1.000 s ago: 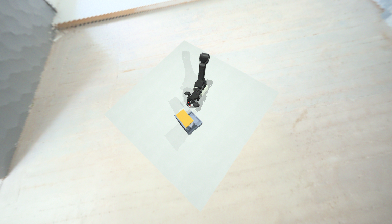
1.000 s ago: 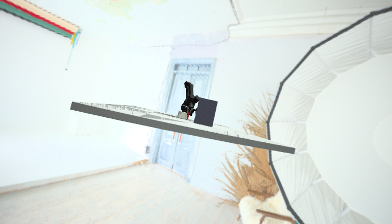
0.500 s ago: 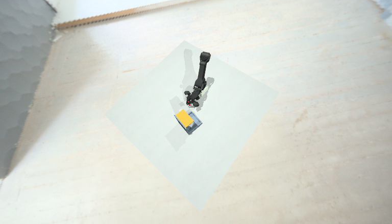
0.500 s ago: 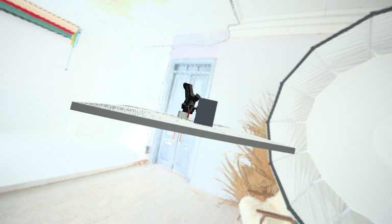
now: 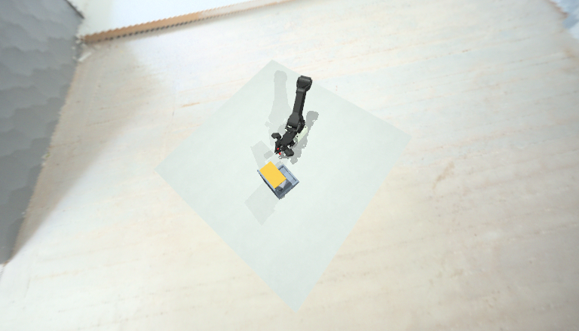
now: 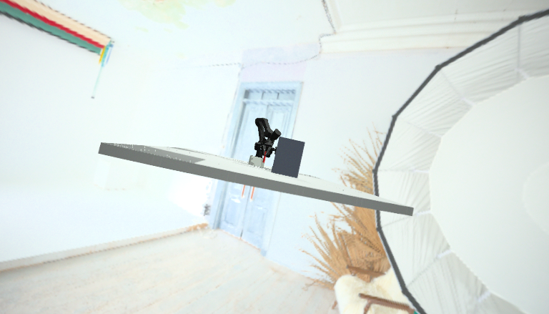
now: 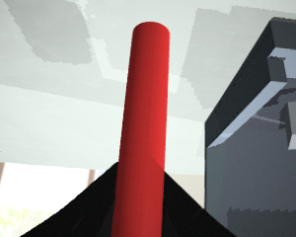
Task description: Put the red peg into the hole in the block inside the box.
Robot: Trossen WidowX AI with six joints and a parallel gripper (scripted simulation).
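The dark box wall lies 200 mm ahead of my gripper tip, 100 mm to the left of it and 30 mm above it. From my gripper tip the other things lie so: orange roof 150 mm ahead, 110 mm to the left, 130 mm above; red peg 30 mm behind, 10 mm to the left, 10 mm below.
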